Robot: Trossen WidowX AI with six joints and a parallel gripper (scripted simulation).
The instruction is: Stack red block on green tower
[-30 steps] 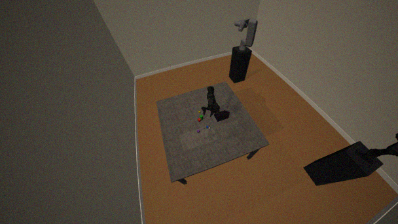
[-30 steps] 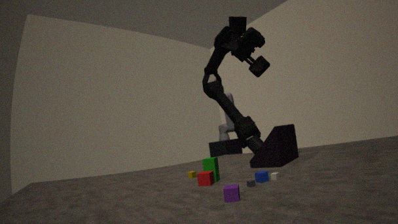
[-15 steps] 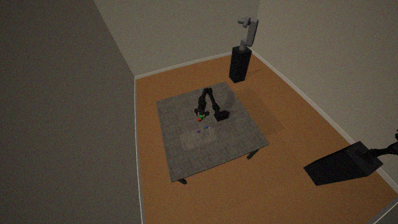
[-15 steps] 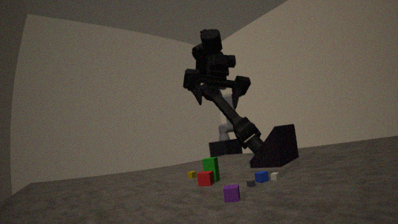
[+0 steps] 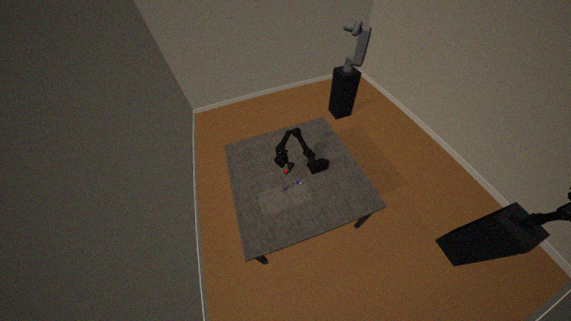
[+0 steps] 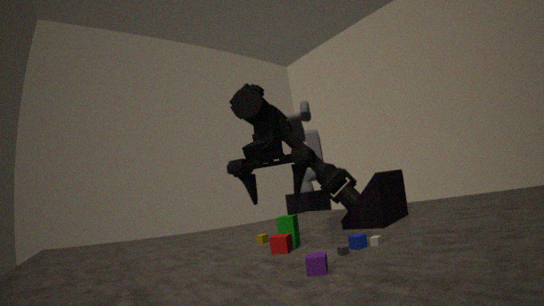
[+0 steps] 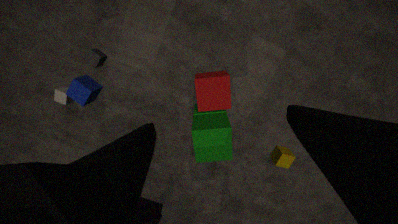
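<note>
My gripper tip is now 9 cm above the red block. Also, from my gripper tip: blue block (15 cm to the left, 10 cm below, 7 cm behind); then yellow block (14 cm to the right, 10 cm below, 5 cm behind); then dark grey block (14 cm to the left, 10 cm below, 2 cm behind).
</note>
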